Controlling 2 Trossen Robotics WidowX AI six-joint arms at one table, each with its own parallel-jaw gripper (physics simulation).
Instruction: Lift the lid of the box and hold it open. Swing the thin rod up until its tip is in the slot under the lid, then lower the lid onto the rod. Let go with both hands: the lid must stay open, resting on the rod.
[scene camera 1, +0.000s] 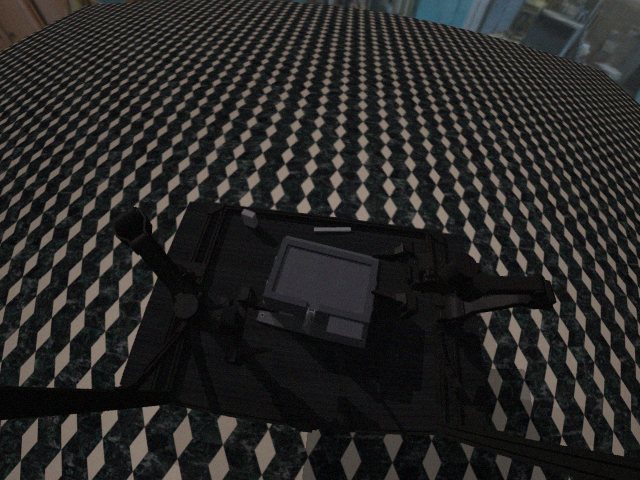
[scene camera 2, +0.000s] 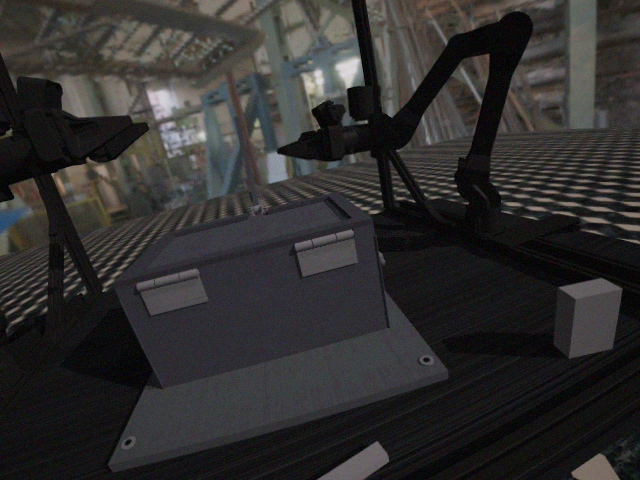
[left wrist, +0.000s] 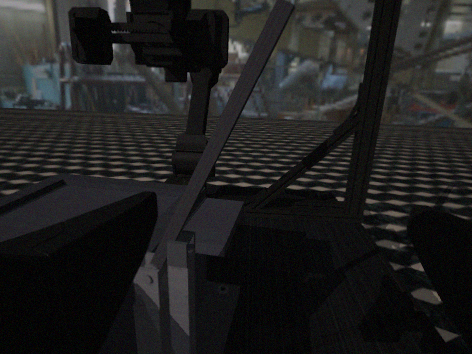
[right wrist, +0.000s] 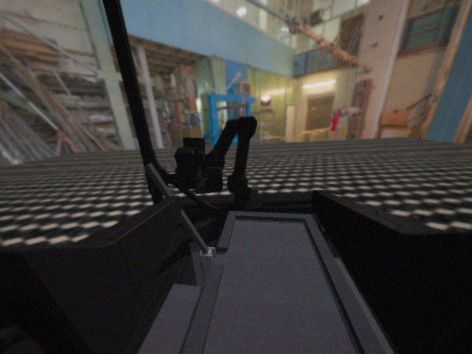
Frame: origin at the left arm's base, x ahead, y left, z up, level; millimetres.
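Seen in the pictures: left gripper, fingertip midpoint: (scene camera 1: 275, 330) (scene camera 2: 280, 151) (left wrist: 281, 210) (right wrist: 173, 192); right gripper, fingertip midpoint: (scene camera 1: 371, 272) (scene camera 2: 140, 123) (left wrist: 120, 24) (right wrist: 245, 199); left arm's base, link origin: (scene camera 2: 484, 230) (right wrist: 240, 205); right arm's base, link origin: (scene camera 1: 443, 318).
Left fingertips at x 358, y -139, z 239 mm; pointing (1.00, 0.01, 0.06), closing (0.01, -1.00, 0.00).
Note:
Pixels of each thing's top centre, then the offset from my left fingertips to it.
- small white strip, top centre: (scene camera 1: 332, 229) dx +125, dy +466, dz -248 mm
- small grey block, top centre: (scene camera 2: 589, 288) (scene camera 1: 248, 213) dx -206, dy +449, dz -182 mm
The grey box (scene camera 1: 347, 329) (scene camera 2: 261, 305) stands on its base plate (scene camera 2: 318, 381) in the middle of the dark mat. Its lid (scene camera 1: 323, 281) (scene camera 2: 261, 229) (right wrist: 277, 274) lies shut. The thin rod (left wrist: 227, 116) (right wrist: 175, 207) (scene camera 2: 247, 157) slants up from its bracket at the box's edge, and its tip is free in the air. My left gripper (scene camera 1: 242, 305) (scene camera 2: 290, 149) is open and empty beside the box's corner, near the rod's foot. My right gripper (scene camera 1: 398, 276) (scene camera 2: 113, 133) (right wrist: 245, 211) is open and empty, with its fingers spread over the lid's opposite edge.
Black frame posts (scene camera 2: 366, 48) (left wrist: 375, 105) (right wrist: 126, 88) with slanted braces rise at the mat's edge behind the rod. A small white strip (scene camera 1: 331, 230) (scene camera 2: 361, 462) and a small grey block (scene camera 1: 249, 218) lie on the mat behind the box.

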